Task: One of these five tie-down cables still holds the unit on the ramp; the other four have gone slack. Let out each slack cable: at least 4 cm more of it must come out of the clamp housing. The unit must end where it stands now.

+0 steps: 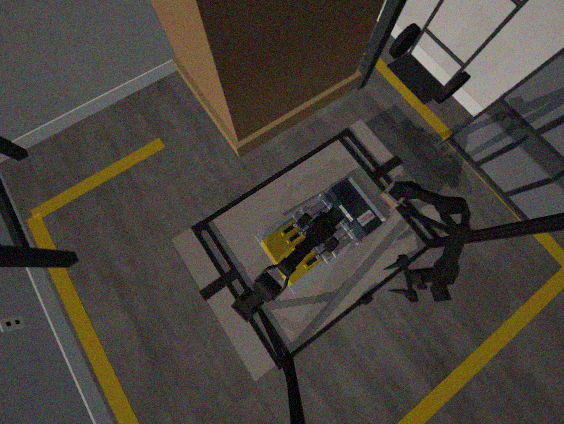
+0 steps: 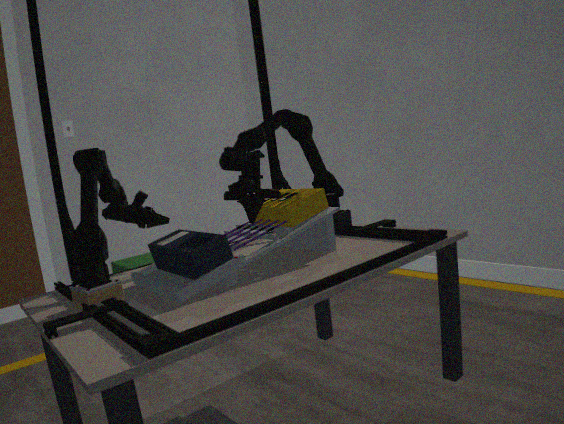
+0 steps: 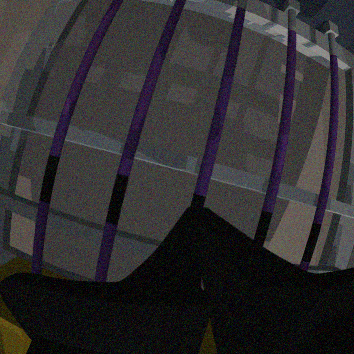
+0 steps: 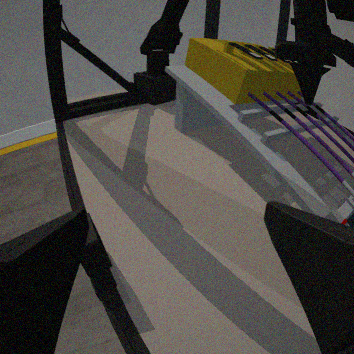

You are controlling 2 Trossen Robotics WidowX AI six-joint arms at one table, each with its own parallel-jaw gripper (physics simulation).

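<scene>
The yellow clamp housing sits at the high end of the grey ramp. The dark blue unit stands lower on the ramp. Purple cables with black bands run between them; none hangs visibly loose. My left gripper is shut, its fingertips down at the middle cable, by its black band. The fingers hide the cable's lower part; nothing is plainly held. My right gripper is open and empty, off the ramp's side.
The table has a black frame rail along its edge. A green block lies behind the unit. Black posts rise around the table. The left arm reaches over the clamp housing and hides part of it from above.
</scene>
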